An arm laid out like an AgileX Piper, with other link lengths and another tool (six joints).
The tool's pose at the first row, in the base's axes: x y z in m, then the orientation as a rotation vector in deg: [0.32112 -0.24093 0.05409 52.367 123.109 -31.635]
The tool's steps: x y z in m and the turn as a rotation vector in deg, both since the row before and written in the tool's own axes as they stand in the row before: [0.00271 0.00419 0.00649 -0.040 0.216 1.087]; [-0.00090 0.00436 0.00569 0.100 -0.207 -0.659]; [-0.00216 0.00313 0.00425 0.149 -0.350 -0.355]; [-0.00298 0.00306 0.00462 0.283 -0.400 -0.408]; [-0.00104 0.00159 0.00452 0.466 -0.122 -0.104]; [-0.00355 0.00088 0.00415 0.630 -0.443 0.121]
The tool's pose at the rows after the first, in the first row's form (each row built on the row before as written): [0.32588 -0.24099 0.04743 53.559 122.685 -30.976]; [0.33218 -0.24206 0.04405 52.844 122.869 -31.488]; [0.33749 -0.24359 0.04265 52.401 122.744 -31.953]; [0.34331 -0.24575 0.04165 51.953 122.589 -32.610]; [0.34705 -0.24799 0.03940 52.044 122.489 -33.224]; [0.35129 -0.25155 0.03940 52.302 121.953 -34.017]
